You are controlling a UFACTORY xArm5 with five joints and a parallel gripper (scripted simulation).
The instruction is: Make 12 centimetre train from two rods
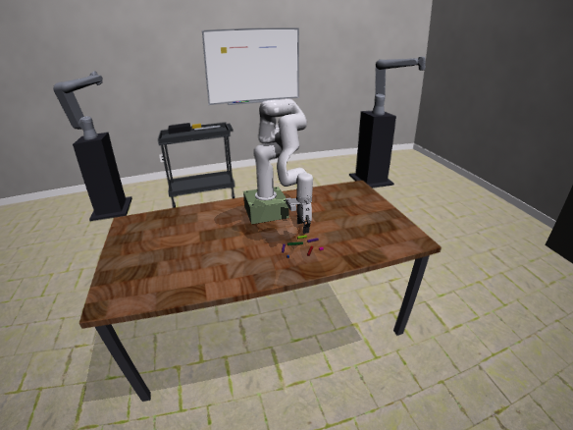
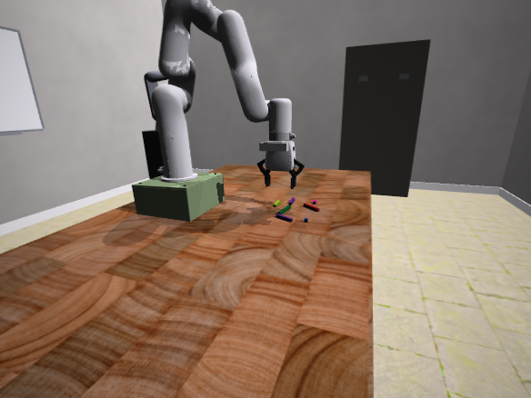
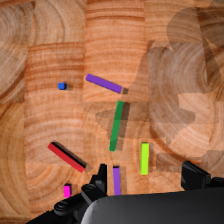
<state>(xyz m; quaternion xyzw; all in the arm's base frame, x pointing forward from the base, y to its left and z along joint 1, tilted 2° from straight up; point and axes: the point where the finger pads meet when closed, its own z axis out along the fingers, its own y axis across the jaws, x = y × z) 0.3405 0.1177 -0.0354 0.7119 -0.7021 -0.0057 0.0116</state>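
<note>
My gripper is now 1 cm past the lime rod and 7 cm above it. Round my hand: green rod: 3 cm ahead, 5 cm to the right, 7 cm below; then magenta rod: 11 cm ahead, 6 cm to the left, 7 cm below; then red rod: 11 cm ahead, 7 cm below.
</note>
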